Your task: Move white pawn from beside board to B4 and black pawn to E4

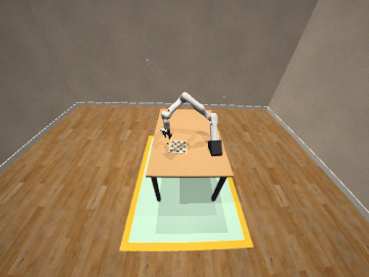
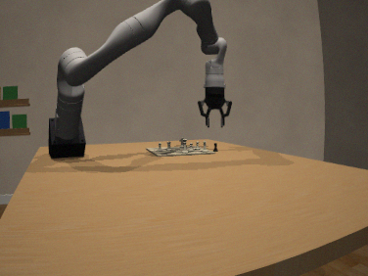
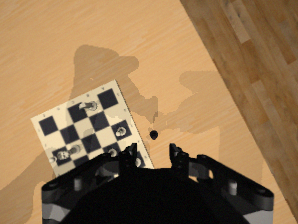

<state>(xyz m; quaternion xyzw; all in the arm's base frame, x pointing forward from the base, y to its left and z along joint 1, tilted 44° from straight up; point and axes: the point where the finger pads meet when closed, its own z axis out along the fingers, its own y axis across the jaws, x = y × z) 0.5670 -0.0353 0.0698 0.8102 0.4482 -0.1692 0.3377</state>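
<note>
The black pawn is 100 mm below my hand. Round my hand: chessboard (130 mm behind, 110 mm below, 60 mm to the left).
</note>
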